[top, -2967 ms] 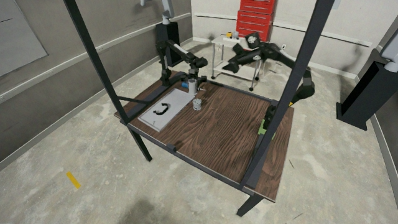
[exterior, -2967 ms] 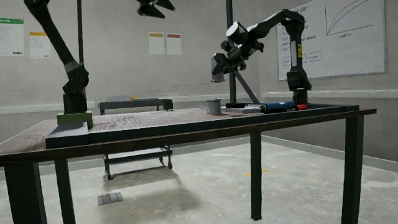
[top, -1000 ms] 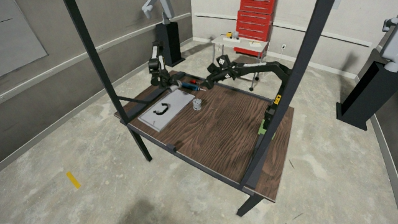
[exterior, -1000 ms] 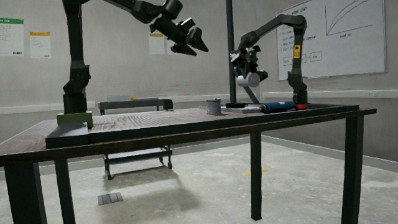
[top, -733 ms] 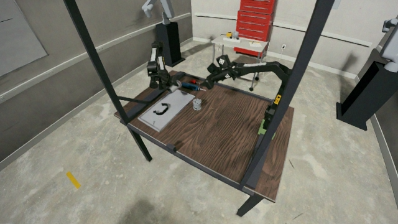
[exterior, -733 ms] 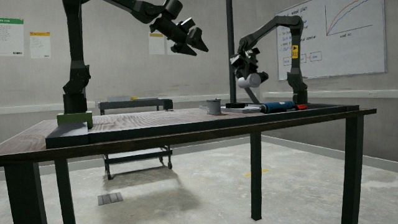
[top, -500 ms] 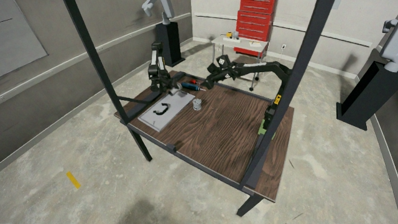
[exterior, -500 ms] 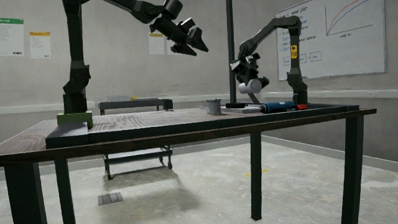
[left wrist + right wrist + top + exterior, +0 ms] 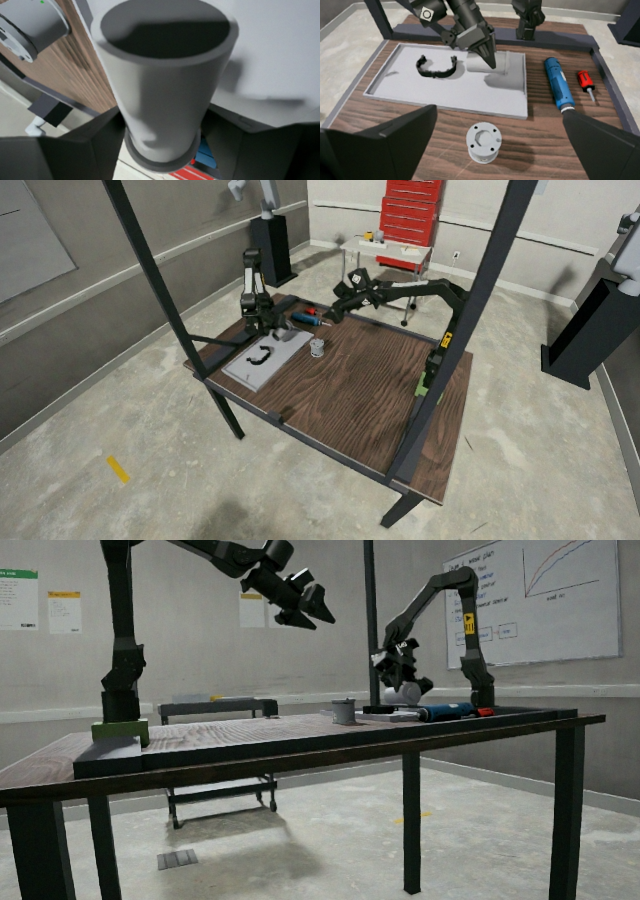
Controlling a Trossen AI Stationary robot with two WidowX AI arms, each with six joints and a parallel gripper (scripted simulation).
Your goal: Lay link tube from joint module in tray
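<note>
Right now my left hand is 10 cm past the grey tray, 8 cm above it and 2 cm to the left of it. The rest, counted from my left hand: link tube: 1 cm to the right, 1 cm below; red screwdriver: 27 cm ahead, 7 cm below, 1 cm to the left; joint module: 20 cm to the right, 5 cm below, 3 cm ahead.
</note>
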